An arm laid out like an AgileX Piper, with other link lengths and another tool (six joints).
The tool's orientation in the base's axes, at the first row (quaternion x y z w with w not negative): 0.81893 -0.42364 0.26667 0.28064
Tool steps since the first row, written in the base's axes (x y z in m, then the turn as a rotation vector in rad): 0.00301 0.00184 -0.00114 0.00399 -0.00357 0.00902; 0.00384 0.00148 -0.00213 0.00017 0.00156 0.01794; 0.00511 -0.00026 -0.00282 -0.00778 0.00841 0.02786; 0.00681 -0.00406 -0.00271 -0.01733 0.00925 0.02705; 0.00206 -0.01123 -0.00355 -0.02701 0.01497 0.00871; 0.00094 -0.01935 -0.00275 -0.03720 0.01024 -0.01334; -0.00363 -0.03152 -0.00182 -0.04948 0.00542 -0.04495; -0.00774 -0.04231 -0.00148 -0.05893 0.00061 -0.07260; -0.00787 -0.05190 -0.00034 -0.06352 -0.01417 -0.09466; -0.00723 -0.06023 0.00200 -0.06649 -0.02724 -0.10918; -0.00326 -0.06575 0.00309 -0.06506 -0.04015 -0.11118
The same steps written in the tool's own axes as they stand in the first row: -0.00027 -0.00370 0.00014 0.01002 0.00047 -0.00307; -0.00033 -0.00445 0.00124 0.01134 0.00329 -0.01360; 0.00079 -0.00484 0.00317 0.01034 0.00901 -0.02682; 0.00378 -0.00441 0.00604 0.00457 0.01647 -0.02873; 0.00474 0.00286 0.01060 -0.01574 0.01758 -0.02174; 0.00914 0.00792 0.01538 -0.03313 0.02331 -0.00508; 0.01411 0.01788 0.02216 -0.05795 0.02861 0.01791; 0.01817 0.02664 0.02850 -0.07870 0.03245 0.03869; 0.02409 0.03165 0.03425 -0.08783 0.03831 0.06336; 0.03052 0.03569 0.03845 -0.09199 0.04374 0.08190; 0.03624 0.03526 0.04227 -0.08560 0.04831 0.09243
